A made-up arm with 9 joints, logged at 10 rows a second.
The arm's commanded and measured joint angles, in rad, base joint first. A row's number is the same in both.
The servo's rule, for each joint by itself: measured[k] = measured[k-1] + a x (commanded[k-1-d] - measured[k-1]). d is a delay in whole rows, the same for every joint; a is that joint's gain. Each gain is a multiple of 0.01, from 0.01 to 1. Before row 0 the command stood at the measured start. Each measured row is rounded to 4 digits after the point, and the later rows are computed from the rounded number. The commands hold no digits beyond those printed.
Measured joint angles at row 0:
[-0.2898 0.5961 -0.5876 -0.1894 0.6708 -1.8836 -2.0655 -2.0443 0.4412]
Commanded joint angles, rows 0 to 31:
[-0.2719 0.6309 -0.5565 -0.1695 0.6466 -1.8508 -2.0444 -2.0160 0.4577]
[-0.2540 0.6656 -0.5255 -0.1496 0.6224 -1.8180 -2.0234 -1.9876 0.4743]
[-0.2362 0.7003 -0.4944 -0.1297 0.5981 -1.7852 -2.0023 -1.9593 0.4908]
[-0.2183 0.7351 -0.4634 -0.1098 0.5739 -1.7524 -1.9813 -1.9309 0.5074]
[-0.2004 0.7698 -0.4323 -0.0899 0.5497 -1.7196 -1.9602 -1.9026 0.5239]
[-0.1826 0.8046 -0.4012 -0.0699 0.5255 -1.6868 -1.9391 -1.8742 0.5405]
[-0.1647 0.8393 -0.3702 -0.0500 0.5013 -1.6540 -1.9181 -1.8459 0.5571]
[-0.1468 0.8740 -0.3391 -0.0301 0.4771 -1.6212 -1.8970 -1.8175 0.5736]
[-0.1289 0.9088 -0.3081 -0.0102 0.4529 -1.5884 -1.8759 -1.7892 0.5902]
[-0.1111 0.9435 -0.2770 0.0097 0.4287 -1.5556 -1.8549 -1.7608 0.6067]
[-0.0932 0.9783 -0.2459 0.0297 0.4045 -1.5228 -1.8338 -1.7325 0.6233]
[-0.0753 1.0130 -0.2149 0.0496 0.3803 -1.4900 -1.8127 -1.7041 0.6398]
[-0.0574 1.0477 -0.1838 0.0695 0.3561 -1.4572 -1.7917 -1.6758 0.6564]
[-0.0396 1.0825 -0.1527 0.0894 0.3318 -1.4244 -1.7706 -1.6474 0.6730]
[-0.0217 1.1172 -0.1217 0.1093 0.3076 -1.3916 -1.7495 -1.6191 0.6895]
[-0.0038 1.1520 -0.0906 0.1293 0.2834 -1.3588 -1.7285 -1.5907 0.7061]
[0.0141 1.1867 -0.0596 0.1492 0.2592 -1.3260 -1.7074 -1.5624 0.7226]
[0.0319 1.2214 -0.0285 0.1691 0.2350 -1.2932 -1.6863 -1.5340 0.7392]
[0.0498 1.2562 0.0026 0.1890 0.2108 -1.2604 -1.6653 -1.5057 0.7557]
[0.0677 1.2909 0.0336 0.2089 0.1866 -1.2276 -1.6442 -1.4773 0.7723]
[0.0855 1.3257 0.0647 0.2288 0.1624 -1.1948 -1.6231 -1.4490 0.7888]
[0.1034 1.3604 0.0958 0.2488 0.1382 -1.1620 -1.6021 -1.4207 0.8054]
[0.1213 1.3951 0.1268 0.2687 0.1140 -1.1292 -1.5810 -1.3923 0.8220]
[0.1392 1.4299 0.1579 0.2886 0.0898 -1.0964 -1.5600 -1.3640 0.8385]
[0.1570 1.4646 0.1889 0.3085 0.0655 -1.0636 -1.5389 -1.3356 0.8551]
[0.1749 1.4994 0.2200 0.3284 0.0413 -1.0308 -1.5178 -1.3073 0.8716]
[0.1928 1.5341 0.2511 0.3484 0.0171 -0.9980 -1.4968 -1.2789 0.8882]
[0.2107 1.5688 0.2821 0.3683 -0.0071 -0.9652 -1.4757 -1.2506 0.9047]
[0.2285 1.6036 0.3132 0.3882 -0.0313 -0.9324 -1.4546 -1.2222 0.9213]
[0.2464 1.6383 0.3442 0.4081 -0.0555 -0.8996 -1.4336 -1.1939 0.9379]
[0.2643 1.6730 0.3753 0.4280 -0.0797 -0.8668 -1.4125 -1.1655 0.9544]
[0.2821 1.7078 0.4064 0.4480 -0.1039 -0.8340 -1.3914 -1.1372 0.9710]
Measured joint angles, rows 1 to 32:
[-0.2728 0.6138 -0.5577 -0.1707 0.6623 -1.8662 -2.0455 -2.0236 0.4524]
[-0.2549 0.6402 -0.5268 -0.1509 0.6483 -1.8407 -2.0245 -1.9973 0.4673]
[-0.2371 0.6709 -0.4957 -0.1310 0.6307 -1.8113 -2.0034 -1.9696 0.4833]
[-0.2192 0.7036 -0.4647 -0.1111 0.6108 -1.7801 -1.9824 -1.9413 0.4997]
[-0.2013 0.7374 -0.4336 -0.0912 0.5894 -1.7480 -1.9613 -1.9130 0.5162]
[-0.1835 0.7717 -0.4025 -0.0712 0.5670 -1.7156 -1.9402 -1.8847 0.5327]
[-0.1656 0.8062 -0.3715 -0.0513 0.5440 -1.6830 -1.9192 -1.8564 0.5493]
[-0.1477 0.8408 -0.3404 -0.0314 0.5206 -1.6502 -1.8981 -1.8280 0.5658]
[-0.1298 0.8755 -0.3094 -0.0115 0.4969 -1.6174 -1.8770 -1.7997 0.5824]
[-0.1120 0.9102 -0.2783 0.0084 0.4730 -1.5846 -1.8560 -1.7713 0.5989]
[-0.0941 0.9449 -0.2472 0.0284 0.4490 -1.5518 -1.8349 -1.7430 0.6155]
[-0.0762 0.9796 -0.2162 0.0483 0.4250 -1.5190 -1.8138 -1.7146 0.6320]
[-0.0583 1.0143 -0.1851 0.0682 0.4009 -1.4862 -1.7928 -1.6863 0.6486]
[-0.0405 1.0491 -0.1540 0.0881 0.3767 -1.4534 -1.7717 -1.6579 0.6652]
[-0.0226 1.0838 -0.1230 0.1080 0.3525 -1.4206 -1.7506 -1.6296 0.6817]
[-0.0047 1.1186 -0.0919 0.1280 0.3283 -1.3878 -1.7296 -1.6012 0.6983]
[0.0132 1.1533 -0.0609 0.1479 0.3041 -1.3550 -1.7085 -1.5729 0.7148]
[0.0310 1.1880 -0.0298 0.1678 0.2799 -1.3222 -1.6874 -1.5445 0.7314]
[0.0489 1.2228 0.0013 0.1877 0.2557 -1.2894 -1.6664 -1.5162 0.7479]
[0.0668 1.2575 0.0323 0.2076 0.2315 -1.2566 -1.6453 -1.4878 0.7645]
[0.0846 1.2923 0.0634 0.2275 0.2073 -1.2238 -1.6242 -1.4595 0.7810]
[0.1025 1.3270 0.0945 0.2475 0.1831 -1.1910 -1.6032 -1.4312 0.7976]
[0.1204 1.3617 0.1255 0.2674 0.1589 -1.1582 -1.5821 -1.4028 0.8142]
[0.1383 1.3965 0.1566 0.2873 0.1347 -1.1254 -1.5611 -1.3745 0.8307]
[0.1561 1.4312 0.1876 0.3072 0.1105 -1.0926 -1.5400 -1.3461 0.8473]
[0.1740 1.4660 0.2187 0.3271 0.0863 -1.0598 -1.5189 -1.3178 0.8638]
[0.1919 1.5007 0.2498 0.3471 0.0621 -1.0270 -1.4979 -1.2894 0.8804]
[0.2098 1.5354 0.2808 0.3670 0.0379 -0.9942 -1.4768 -1.2611 0.8969]
[0.2276 1.5702 0.3119 0.3869 0.0137 -0.9614 -1.4557 -1.2327 0.9135]
[0.2455 1.6049 0.3429 0.4068 -0.0105 -0.9286 -1.4347 -1.2044 0.9301]
[0.2634 1.6396 0.3740 0.4267 -0.0347 -0.8958 -1.4136 -1.1760 0.9466]
[0.2812 1.6744 0.4051 0.4467 -0.0589 -0.8630 -1.3925 -1.1477 0.9632]
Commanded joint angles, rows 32 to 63:
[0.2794 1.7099 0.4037 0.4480 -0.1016 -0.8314 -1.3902 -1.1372 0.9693]
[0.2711 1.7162 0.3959 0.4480 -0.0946 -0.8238 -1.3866 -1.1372 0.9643]
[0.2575 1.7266 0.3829 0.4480 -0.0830 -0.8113 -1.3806 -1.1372 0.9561]
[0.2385 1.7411 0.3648 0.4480 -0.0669 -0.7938 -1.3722 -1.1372 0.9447]
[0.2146 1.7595 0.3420 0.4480 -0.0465 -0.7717 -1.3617 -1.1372 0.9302]
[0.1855 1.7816 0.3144 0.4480 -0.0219 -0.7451 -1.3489 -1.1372 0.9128]
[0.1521 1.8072 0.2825 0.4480 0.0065 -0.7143 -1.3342 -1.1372 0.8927]
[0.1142 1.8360 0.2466 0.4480 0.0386 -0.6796 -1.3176 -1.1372 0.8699]
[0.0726 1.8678 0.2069 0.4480 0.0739 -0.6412 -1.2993 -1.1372 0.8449]
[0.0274 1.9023 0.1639 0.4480 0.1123 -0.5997 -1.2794 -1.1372 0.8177]
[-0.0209 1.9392 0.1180 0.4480 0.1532 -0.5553 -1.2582 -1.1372 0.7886]
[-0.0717 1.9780 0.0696 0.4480 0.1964 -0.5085 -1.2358 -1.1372 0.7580]
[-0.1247 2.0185 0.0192 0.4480 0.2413 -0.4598 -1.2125 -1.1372 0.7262]
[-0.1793 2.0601 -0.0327 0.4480 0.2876 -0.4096 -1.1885 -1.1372 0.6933]
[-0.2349 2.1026 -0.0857 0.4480 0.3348 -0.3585 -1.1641 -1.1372 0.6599]
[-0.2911 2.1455 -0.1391 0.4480 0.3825 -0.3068 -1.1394 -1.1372 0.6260]
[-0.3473 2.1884 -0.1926 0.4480 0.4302 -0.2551 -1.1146 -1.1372 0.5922]
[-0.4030 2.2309 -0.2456 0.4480 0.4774 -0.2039 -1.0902 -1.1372 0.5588]
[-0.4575 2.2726 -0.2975 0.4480 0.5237 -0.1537 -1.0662 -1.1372 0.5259]
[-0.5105 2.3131 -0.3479 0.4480 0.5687 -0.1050 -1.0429 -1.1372 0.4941]
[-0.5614 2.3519 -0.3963 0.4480 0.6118 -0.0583 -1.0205 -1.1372 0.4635]
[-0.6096 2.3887 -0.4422 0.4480 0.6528 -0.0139 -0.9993 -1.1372 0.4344]
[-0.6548 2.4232 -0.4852 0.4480 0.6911 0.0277 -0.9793 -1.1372 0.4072]
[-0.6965 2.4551 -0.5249 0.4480 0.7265 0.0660 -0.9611 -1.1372 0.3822]
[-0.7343 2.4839 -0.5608 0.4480 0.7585 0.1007 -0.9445 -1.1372 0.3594]
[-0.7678 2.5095 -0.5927 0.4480 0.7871 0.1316 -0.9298 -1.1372 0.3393]
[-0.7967 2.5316 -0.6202 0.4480 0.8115 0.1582 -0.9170 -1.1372 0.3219]
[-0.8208 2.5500 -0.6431 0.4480 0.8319 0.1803 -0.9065 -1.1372 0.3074]
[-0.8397 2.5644 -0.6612 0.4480 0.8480 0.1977 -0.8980 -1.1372 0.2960]
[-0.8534 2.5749 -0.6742 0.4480 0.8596 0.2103 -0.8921 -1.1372 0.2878]
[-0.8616 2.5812 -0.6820 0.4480 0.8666 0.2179 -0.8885 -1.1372 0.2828]
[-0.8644 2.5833 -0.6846 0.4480 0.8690 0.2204 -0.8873 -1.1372 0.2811]
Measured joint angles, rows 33 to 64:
[0.2795 1.6925 0.4038 0.4479 -0.0738 -0.8463 -1.3903 -1.1400 0.9673]
[0.2715 1.7046 0.3962 0.4480 -0.0811 -0.8344 -1.3868 -1.1380 0.9653]
[0.2582 1.7158 0.3834 0.4480 -0.0818 -0.8222 -1.3809 -1.1374 0.9590]
[0.2395 1.7287 0.3655 0.4480 -0.0766 -0.8071 -1.3726 -1.1373 0.9493]
[0.2158 1.7444 0.3429 0.4480 -0.0661 -0.7883 -1.3622 -1.1372 0.9363]
[0.1870 1.7634 0.3155 0.4480 -0.0506 -0.7654 -1.3496 -1.1372 0.9203]
[0.1538 1.7857 0.2838 0.4480 -0.0306 -0.7383 -1.3350 -1.1372 0.9015]
[0.1162 1.8114 0.2481 0.4480 -0.0064 -0.7072 -1.3185 -1.1372 0.8800]
[0.0748 1.8402 0.2085 0.4480 0.0217 -0.6722 -1.3003 -1.1372 0.8561]
[0.0298 1.8719 0.1657 0.4480 0.0534 -0.6338 -1.2804 -1.1372 0.8300]
[-0.0184 1.9062 0.1199 0.4480 0.0883 -0.5922 -1.2593 -1.1372 0.8018]
[-0.0690 1.9428 0.0716 0.4480 0.1261 -0.5478 -1.2370 -1.1372 0.7720]
[-0.1219 1.9814 0.0213 0.4480 0.1664 -0.5012 -1.2137 -1.1372 0.7409]
[-0.1764 2.0215 -0.0305 0.4480 0.2088 -0.4527 -1.1898 -1.1372 0.7085]
[-0.2320 2.0629 -0.0835 0.4480 0.2529 -0.4028 -1.1654 -1.1372 0.6755]
[-0.2881 2.1050 -0.1369 0.4480 0.2983 -0.3519 -1.1407 -1.1372 0.6418]
[-0.3443 2.1475 -0.1904 0.4480 0.3445 -0.3006 -1.1159 -1.1372 0.6081]
[-0.4001 2.1900 -0.2434 0.4480 0.3910 -0.2493 -1.0915 -1.1372 0.5746]
[-0.4546 2.2321 -0.2953 0.4480 0.4374 -0.1986 -1.0675 -1.1372 0.5415]
[-0.5077 2.2734 -0.3458 0.4480 0.4834 -0.1490 -1.0441 -1.1372 0.5093]
[-0.5587 2.3134 -0.3943 0.4480 0.5283 -0.1009 -1.0217 -1.1372 0.4782]
[-0.6071 2.3518 -0.4403 0.4480 0.5719 -0.0548 -1.0004 -1.1372 0.4484]
[-0.6524 2.3882 -0.4834 0.4480 0.6136 -0.0111 -0.9804 -1.1372 0.4204]
[-0.6943 2.4223 -0.5232 0.4480 0.6531 0.0298 -0.9621 -1.1372 0.3944]
[-0.7323 2.4537 -0.5593 0.4480 0.6900 0.0674 -0.9454 -1.1372 0.3706]
[-0.7660 2.4822 -0.5914 0.4480 0.7240 0.1014 -0.9306 -1.1372 0.3493]
[-0.7952 2.5074 -0.6190 0.4480 0.7546 0.1315 -0.9177 -1.1372 0.3307]
[-0.8195 2.5291 -0.6421 0.4480 0.7817 0.1574 -0.9071 -1.1372 0.3149]
[-0.8387 2.5471 -0.6604 0.4480 0.8049 0.1788 -0.8985 -1.1372 0.3020]
[-0.8527 2.5613 -0.6736 0.4480 0.8240 0.1955 -0.8924 -1.1372 0.2923]
[-0.8612 2.5714 -0.6817 0.4480 0.8389 0.2074 -0.8887 -1.1372 0.2858]
[-0.8642 2.5775 -0.6845 0.4480 0.8494 0.2143 -0.8874 -1.1372 0.2826]

